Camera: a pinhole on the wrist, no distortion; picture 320 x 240 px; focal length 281.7 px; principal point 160.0 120.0 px. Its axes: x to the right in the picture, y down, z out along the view. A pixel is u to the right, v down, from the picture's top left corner.
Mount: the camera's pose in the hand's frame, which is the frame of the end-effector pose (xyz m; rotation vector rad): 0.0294 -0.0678 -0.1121 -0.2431 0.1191 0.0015
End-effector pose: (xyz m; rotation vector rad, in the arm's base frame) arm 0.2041 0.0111 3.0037 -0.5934 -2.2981 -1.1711
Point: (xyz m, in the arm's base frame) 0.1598 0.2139 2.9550
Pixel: 134 155
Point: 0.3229 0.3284 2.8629
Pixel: 26 194
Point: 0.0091 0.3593 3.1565
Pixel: 301 208
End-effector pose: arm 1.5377 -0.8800 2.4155 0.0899 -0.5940 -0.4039
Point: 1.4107 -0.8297 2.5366
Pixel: 47 144
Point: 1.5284 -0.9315 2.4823
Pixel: 157 101
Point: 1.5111 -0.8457 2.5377
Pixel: 129 183
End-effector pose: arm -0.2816 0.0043 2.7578 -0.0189 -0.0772 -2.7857
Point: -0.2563 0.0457 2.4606
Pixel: behind the camera
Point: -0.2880 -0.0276 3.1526
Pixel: 125 115
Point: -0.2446 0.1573 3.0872
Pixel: 49 16
